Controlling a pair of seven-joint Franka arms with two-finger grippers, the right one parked.
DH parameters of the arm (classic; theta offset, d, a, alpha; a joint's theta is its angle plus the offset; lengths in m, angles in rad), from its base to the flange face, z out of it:
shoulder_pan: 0 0.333 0 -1.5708
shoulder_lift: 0 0 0 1.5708
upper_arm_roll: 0 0.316 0.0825 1.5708
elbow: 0 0 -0.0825 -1.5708
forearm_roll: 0 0.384 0 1.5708
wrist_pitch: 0 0 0.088 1.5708
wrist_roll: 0 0.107 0 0
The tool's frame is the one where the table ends.
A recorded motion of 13 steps. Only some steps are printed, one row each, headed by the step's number.
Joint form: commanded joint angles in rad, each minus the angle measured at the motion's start. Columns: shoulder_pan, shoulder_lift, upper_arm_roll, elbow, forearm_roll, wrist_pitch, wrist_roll.
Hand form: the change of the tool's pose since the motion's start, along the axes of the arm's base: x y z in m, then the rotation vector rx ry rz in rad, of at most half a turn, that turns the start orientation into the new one. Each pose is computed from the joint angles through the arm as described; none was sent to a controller.
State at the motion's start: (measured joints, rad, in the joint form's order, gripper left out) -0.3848 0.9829 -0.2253 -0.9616 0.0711 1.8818 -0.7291
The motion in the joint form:
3: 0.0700 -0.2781 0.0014 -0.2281 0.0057 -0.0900 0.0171
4: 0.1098 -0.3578 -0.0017 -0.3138 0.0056 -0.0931 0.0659
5: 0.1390 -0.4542 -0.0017 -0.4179 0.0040 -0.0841 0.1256
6: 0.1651 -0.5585 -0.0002 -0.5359 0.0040 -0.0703 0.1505
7: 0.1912 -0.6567 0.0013 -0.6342 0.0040 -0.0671 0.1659
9: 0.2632 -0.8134 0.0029 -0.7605 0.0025 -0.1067 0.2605
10: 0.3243 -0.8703 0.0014 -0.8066 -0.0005 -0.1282 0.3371
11: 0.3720 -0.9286 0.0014 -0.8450 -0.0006 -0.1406 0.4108
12: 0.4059 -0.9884 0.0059 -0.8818 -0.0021 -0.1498 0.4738
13: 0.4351 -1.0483 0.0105 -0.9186 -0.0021 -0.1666 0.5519
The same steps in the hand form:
3: -0.0214 0.0531 0.0955 0.0611 0.0097 0.0056
4: -0.0276 0.0798 0.1129 0.0708 0.0110 -0.0176
5: -0.0414 0.1014 0.1324 0.0794 0.0021 -0.0592
6: -0.0605 0.1227 0.1486 0.0970 -0.0050 -0.0679
7: -0.0791 0.1443 0.1665 0.1144 -0.0132 -0.0634
9: -0.1070 0.1964 0.2002 0.1414 -0.0089 -0.0901
10: -0.1145 0.2331 0.2101 0.1462 0.0042 -0.1072
11: -0.1241 0.2616 0.2240 0.1499 -0.0008 -0.1323
12: -0.1363 0.2837 0.2387 0.1535 -0.0115 -0.1549
13: -0.1509 0.3028 0.2519 0.1584 -0.0143 -0.1970

